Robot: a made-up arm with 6 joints. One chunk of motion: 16 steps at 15 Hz.
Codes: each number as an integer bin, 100 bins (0 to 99) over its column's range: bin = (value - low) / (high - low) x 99, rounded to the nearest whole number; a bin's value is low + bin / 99 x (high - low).
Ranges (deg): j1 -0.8..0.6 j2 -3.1..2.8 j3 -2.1..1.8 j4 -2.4..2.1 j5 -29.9..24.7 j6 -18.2..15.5
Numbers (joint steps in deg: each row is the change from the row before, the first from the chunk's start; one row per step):
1: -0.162 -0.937 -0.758 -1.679 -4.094 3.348
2: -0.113 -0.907 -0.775 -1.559 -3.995 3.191
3: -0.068 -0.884 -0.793 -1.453 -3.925 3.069
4: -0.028 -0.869 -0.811 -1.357 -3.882 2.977
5: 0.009 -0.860 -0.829 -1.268 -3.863 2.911
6: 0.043 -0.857 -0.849 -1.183 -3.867 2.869
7: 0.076 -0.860 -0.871 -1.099 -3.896 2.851
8: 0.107 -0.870 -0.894 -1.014 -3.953 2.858
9: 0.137 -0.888 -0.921 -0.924 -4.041 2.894
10: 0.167 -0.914 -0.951 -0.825 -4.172 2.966
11: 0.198 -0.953 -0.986 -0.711 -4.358 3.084
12: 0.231 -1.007 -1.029 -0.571 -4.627 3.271
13: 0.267 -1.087 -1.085 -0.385 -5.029 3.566
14: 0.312 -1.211 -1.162 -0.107 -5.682 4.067
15: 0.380 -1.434 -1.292 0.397 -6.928 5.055
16: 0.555 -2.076 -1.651 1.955 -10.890 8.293
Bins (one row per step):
1: 45 36 34 16 47 63
2: 49 37 34 19 47 63
3: 52 37 33 21 47 62
4: 55 37 33 23 47 62
5: 57 38 32 25 47 62
6: 60 38 32 27 47 62
7: 62 38 31 29 47 62
8: 64 37 31 30 47 62
9: 66 37 30 32 47 62
10: 68 37 29 35 47 62
11: 71 36 28 37 46 63
12: 73 35 27 40 46 63
13: 75 34 26 44 45 64
14: 79 32 24 50 44 65
15: 83 28 21 62 42 68
16: 96 17 11 96 34 78

